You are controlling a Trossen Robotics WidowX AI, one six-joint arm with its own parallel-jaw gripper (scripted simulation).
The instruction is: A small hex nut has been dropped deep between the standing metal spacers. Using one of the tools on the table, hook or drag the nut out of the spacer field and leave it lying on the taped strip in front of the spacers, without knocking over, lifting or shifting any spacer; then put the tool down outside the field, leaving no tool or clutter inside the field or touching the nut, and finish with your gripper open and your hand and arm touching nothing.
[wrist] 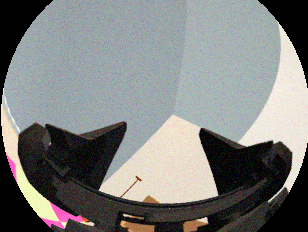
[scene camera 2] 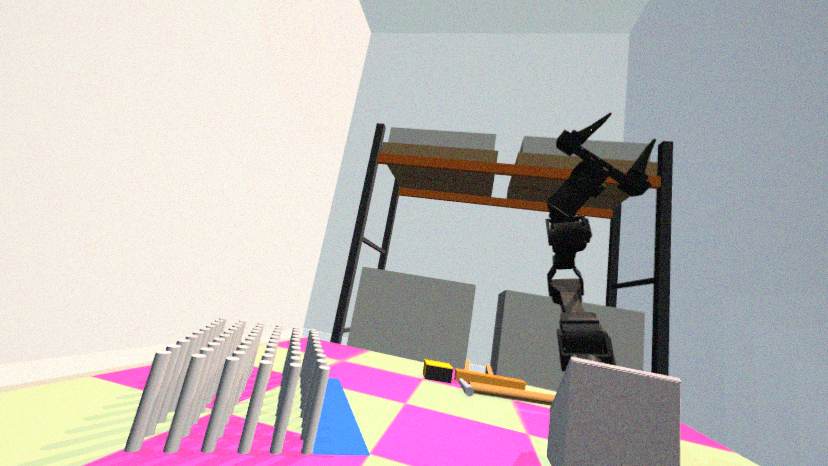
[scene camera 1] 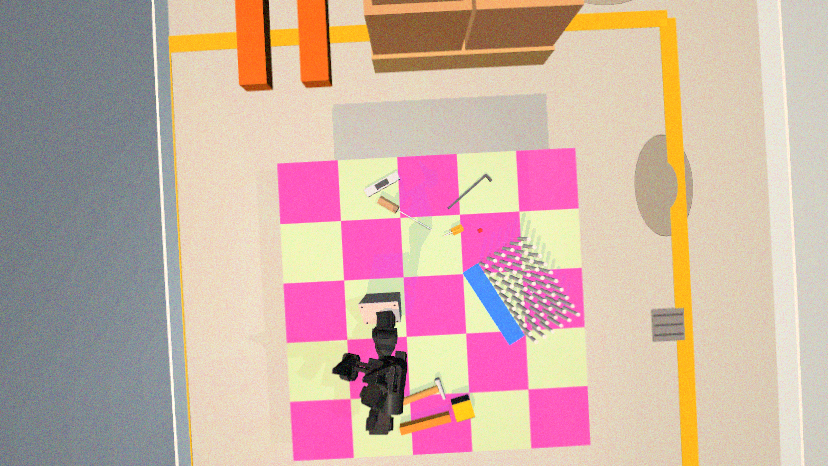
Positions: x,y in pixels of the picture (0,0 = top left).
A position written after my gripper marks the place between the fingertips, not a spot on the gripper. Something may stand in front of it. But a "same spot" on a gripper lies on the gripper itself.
Scene:
my gripper: wrist 164,128; scene camera 2; scene camera 1
same spot on my gripper: (scene camera 2: 639,167) = (scene camera 1: 349,356)

